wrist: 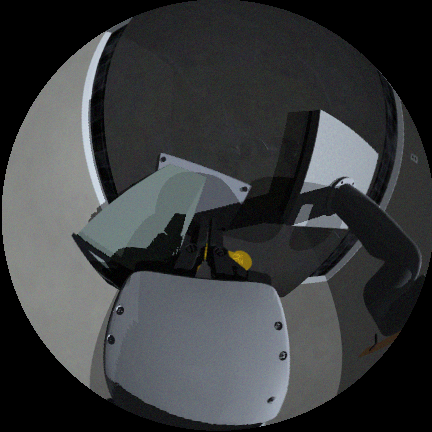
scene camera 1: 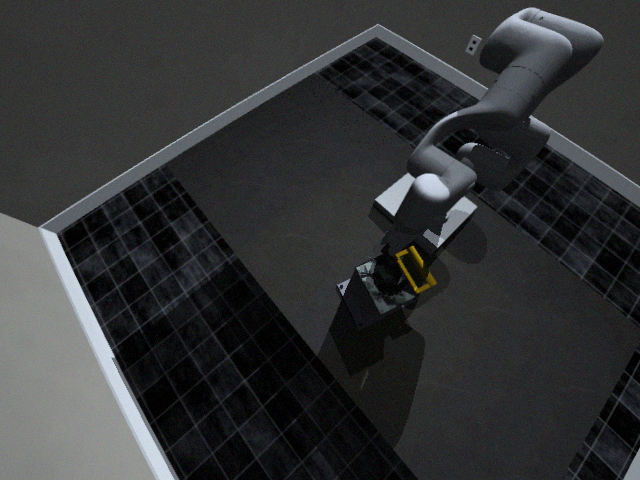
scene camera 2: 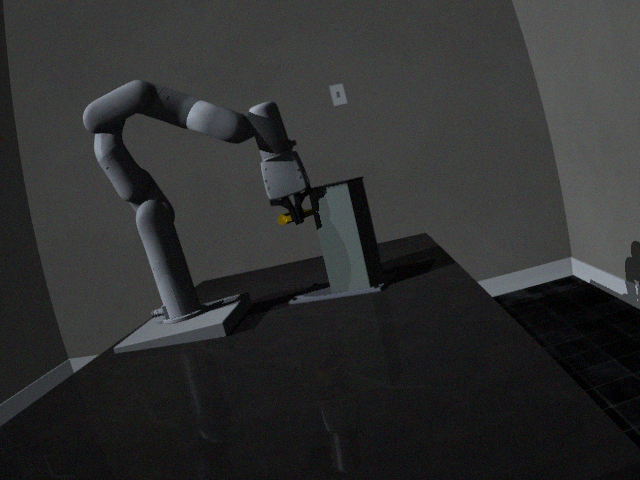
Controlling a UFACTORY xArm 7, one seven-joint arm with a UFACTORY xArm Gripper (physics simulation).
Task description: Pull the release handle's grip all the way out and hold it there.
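Note:
The release handle (scene camera 1: 418, 259) (scene camera 2: 283, 219) (wrist: 242, 260) is a yellow loop with a thick grip bar. It stands out from the upper part of a pale green-grey box (scene camera 2: 338, 237) (wrist: 135, 215), on the side facing the arm's base, with a gap between bar and box. My gripper (scene camera 2: 298, 221) (wrist: 208, 226) points down and is shut with nothing between its fingers. In scene camera 2 its fingertips are between the grip bar and the box, across the handle's side arm. A yellow strip shows behind the fingers in the wrist view. Contact with the bar cannot be made out. Scene camera 1 shows the fingers too darkly.
The box stands upright on a light base plate (scene camera 2: 336, 295) (wrist: 167, 161) on the dark table (scene camera 1: 258, 206) (scene camera 2: 289, 392). The arm's white base slab (scene camera 1: 393, 195) (scene camera 2: 180, 331) (wrist: 342, 145) lies on the handle's side of the box. The arm reaches over from there.

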